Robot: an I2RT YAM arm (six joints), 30 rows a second.
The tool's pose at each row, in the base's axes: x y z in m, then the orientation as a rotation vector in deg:
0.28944 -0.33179 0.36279 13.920 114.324 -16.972
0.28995 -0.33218 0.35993 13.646 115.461 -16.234
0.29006 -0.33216 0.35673 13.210 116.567 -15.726
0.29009 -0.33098 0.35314 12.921 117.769 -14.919
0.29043 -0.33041 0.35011 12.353 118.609 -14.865
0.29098 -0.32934 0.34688 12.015 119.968 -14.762
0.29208 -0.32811 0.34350 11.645 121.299 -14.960
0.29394 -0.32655 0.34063 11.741 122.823 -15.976
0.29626 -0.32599 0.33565 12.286 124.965 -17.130
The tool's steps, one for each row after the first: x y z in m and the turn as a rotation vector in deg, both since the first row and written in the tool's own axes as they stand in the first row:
0.00236 0.00007 0.00174 -0.686 1.074 -0.043
0.00521 0.00044 0.00316 -1.276 2.091 -0.296
0.00849 0.00193 0.00430 -2.008 3.234 -0.331
0.01111 0.00287 0.00566 -2.322 3.968 -0.833
0.01384 0.00437 0.00714 -2.579 5.251 -1.240
0.01648 0.00621 0.00909 -2.636 6.498 -1.796
0.01835 0.00853 0.01138 -1.928 7.996 -2.425
0.02189 0.01026 0.01524 -0.950 10.174 -2.910

